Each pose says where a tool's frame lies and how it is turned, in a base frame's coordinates. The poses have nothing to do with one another.
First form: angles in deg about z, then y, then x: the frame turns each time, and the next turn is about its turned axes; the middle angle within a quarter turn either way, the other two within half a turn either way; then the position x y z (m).
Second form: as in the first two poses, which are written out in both.
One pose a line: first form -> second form
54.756 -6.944 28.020 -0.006 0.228 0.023 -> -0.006 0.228 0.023 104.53 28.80 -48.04
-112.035 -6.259 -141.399 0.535 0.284 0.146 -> 0.535 0.284 0.146 -99.97 140.97 -29.81
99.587 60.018 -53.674 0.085 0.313 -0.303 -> 0.085 0.313 -0.303 -24.93 72.78 157.09
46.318 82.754 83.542 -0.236 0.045 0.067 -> -0.236 0.045 0.067 7.20 89.19 -37.28
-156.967 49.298 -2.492 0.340 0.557 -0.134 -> 0.340 0.557 -0.134 -2.14 49.34 -153.68
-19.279 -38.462 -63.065 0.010 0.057 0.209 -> 0.010 0.057 0.209 -131.70 69.23 88.26
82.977 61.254 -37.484 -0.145 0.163 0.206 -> -0.145 0.163 0.206 -18.46 67.57 124.15
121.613 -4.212 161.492 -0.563 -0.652 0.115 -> -0.563 -0.652 0.115 103.06 161.04 43.99
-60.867 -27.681 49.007 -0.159 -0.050 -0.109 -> -0.159 -0.050 -0.109 124.80 54.49 -172.85
